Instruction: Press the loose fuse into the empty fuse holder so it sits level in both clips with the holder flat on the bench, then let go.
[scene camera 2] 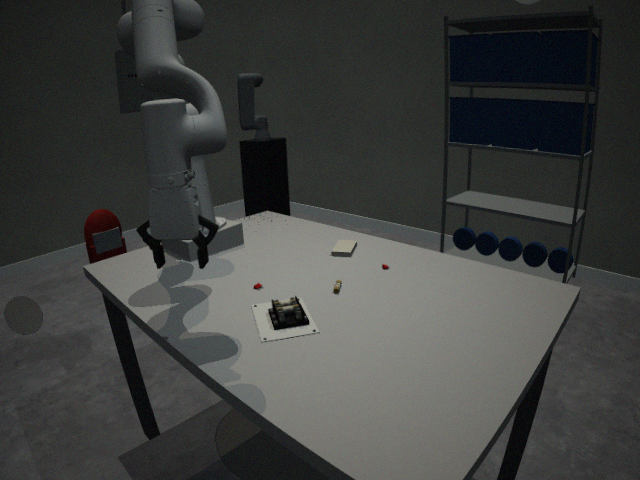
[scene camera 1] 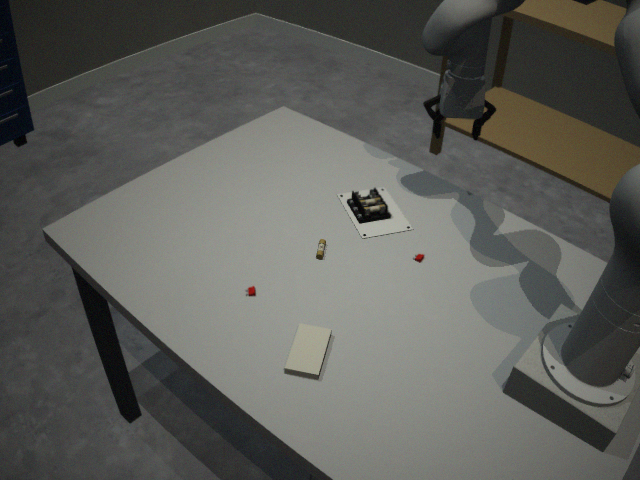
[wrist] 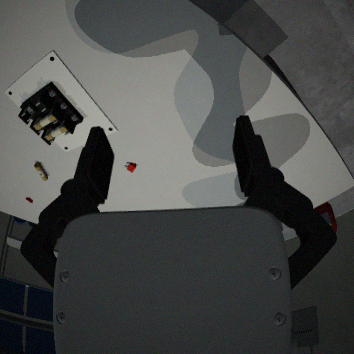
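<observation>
The loose fuse (scene camera 1: 321, 249) (scene camera 2: 337, 286) (wrist: 41, 171), with brass-coloured ends and a pale middle, lies on the bench beside the white plate. The black fuse holder (scene camera 1: 368, 206) (scene camera 2: 288, 314) (wrist: 50, 112) stands on the white plate (scene camera 1: 385, 227) (scene camera 2: 266, 332) (wrist: 95, 115). Two fuses sit side by side in it; in the wrist view its position toward the left corner shows no fuse. My gripper (scene camera 1: 456, 133) (scene camera 2: 180, 263) (wrist: 169, 134) is open and empty. It points down, high above the bench on the robot-base side, well apart from the holder and the loose fuse.
One small red part (scene camera 1: 419, 257) (scene camera 2: 257, 286) (wrist: 131, 167) lies near the plate, another (scene camera 1: 251, 291) (scene camera 2: 385, 267) (wrist: 29, 199) farther off beyond the loose fuse. A cream block (scene camera 1: 309, 349) (scene camera 2: 344, 248) lies on the bench (scene camera 1: 206, 206) (scene camera 2: 413, 351). The robot's base block (scene camera 1: 558, 408) stands at the bench edge.
</observation>
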